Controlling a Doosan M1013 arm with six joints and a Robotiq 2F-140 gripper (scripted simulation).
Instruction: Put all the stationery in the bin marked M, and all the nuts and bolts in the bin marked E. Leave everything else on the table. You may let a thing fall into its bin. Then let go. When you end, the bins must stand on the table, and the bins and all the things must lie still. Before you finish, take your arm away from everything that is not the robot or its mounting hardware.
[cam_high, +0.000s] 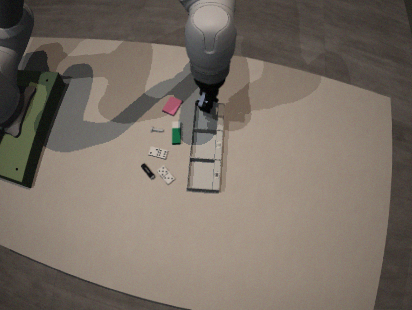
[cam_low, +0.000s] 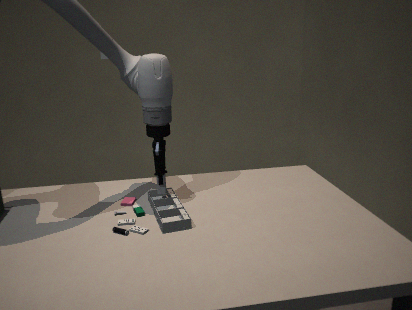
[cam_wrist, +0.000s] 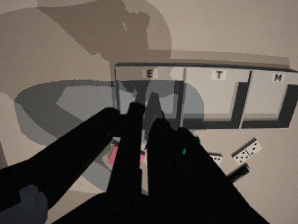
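Right now my hand is 110 mm past the pink pad, 60 mm above it and 20 mm to the right of it. Also, from my hand: green eraser: 80 mm behind, 60 mm to the right, 60 mm below; then grey bolt: 140 mm behind, 70 mm to the right, 60 mm below; then grey three-compartment bin row: 90 mm to the right, 50 mm below, 10 mm ahead.
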